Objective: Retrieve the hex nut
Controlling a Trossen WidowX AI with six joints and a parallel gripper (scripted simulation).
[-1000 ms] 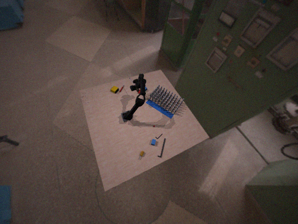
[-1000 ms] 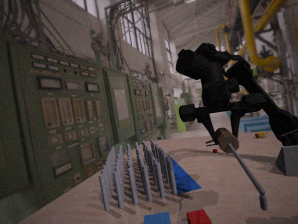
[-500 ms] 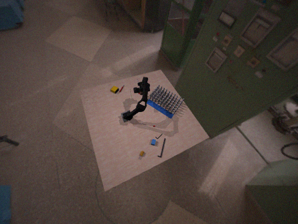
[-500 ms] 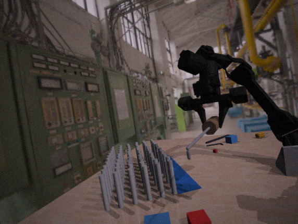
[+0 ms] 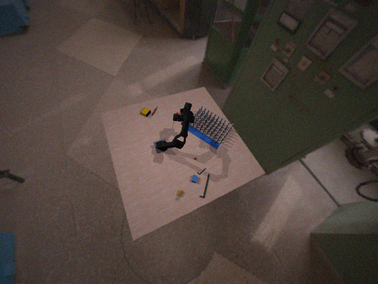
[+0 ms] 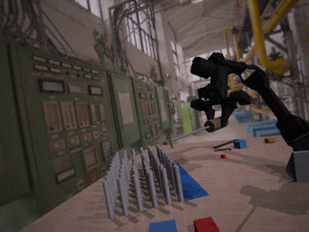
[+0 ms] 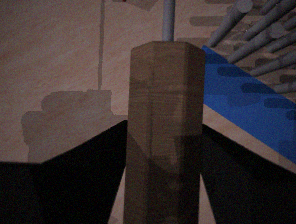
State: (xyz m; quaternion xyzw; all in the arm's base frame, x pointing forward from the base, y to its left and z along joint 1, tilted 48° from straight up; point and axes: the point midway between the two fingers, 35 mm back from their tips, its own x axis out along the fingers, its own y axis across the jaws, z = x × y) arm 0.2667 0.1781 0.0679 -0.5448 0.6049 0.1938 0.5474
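Right now my gripper tip is 210 mm above the blue taped strip, 180 mm short of it and 130 mm to the left of it. Also, from my gripper tip: yellow scraper: 570 mm to the right, 290 mm behind, 190 mm below; then yellow block: 390 mm to the left, 270 mm behind, 190 mm below; then red cube: 220 mm to the left, 190 mm below, 40 mm ahead.
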